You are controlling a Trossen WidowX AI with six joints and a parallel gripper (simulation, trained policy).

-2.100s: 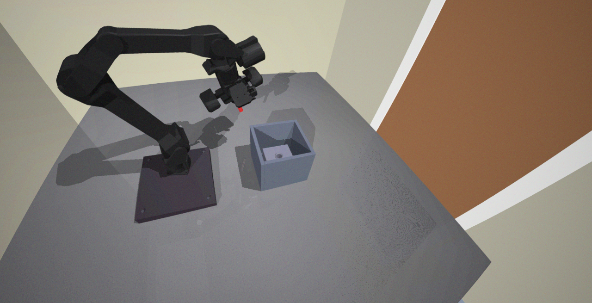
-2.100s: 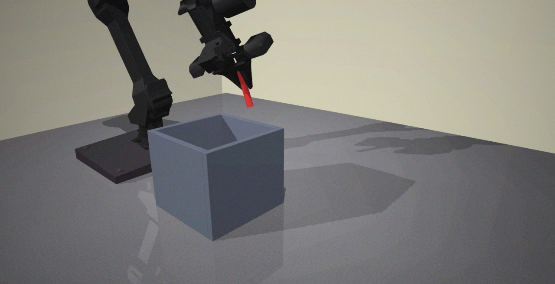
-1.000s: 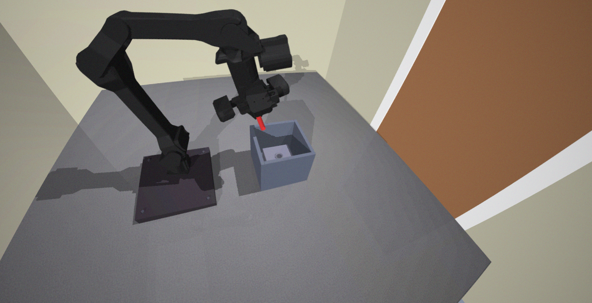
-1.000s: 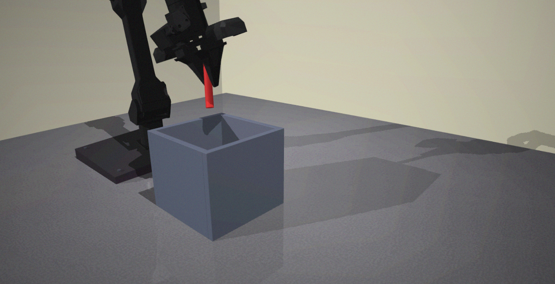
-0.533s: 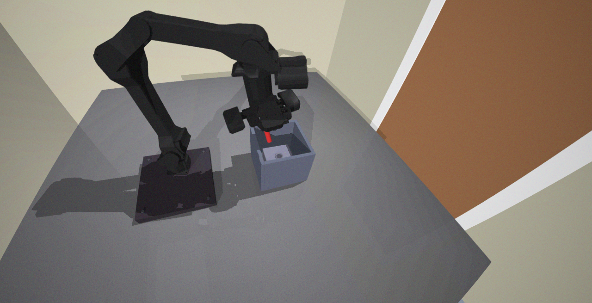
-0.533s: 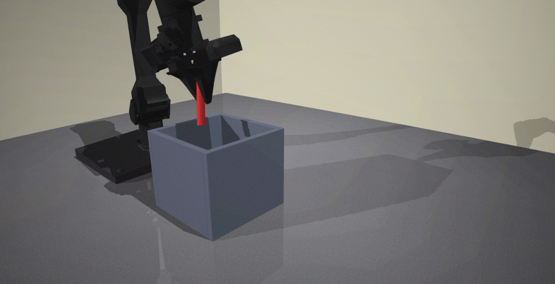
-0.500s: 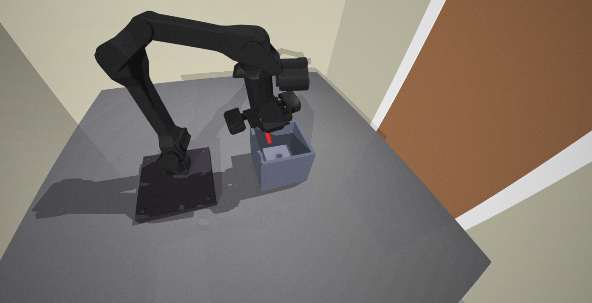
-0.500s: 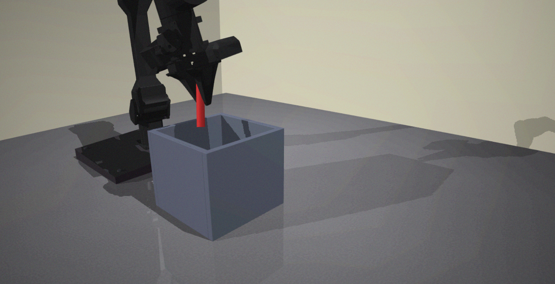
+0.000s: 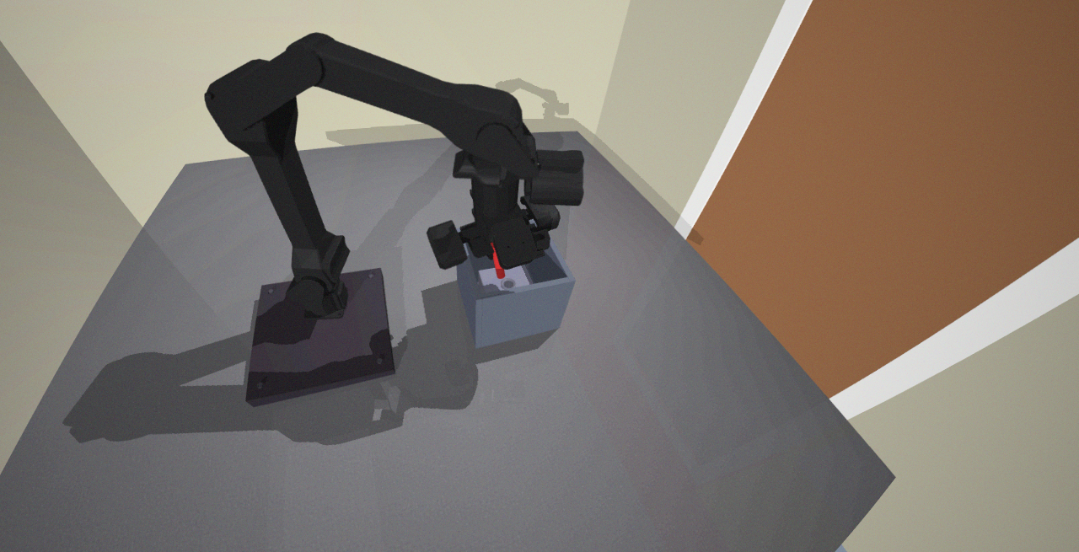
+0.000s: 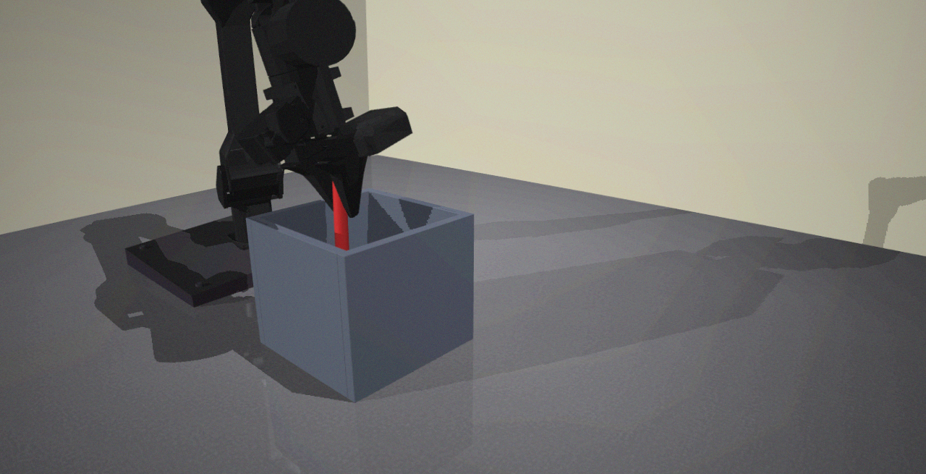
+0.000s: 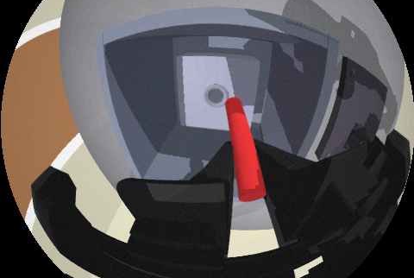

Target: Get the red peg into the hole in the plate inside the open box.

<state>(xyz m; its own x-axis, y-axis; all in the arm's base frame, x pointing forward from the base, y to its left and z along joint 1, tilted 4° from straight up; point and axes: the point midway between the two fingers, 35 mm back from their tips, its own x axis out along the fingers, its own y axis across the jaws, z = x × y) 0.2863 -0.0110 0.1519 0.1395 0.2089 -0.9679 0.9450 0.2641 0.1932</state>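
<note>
Now: gripper tip 1 cm to the left of the red peg. From my gripper tip the other things lie so: pale plate 3 cm ahead, 8 cm below.
</note>
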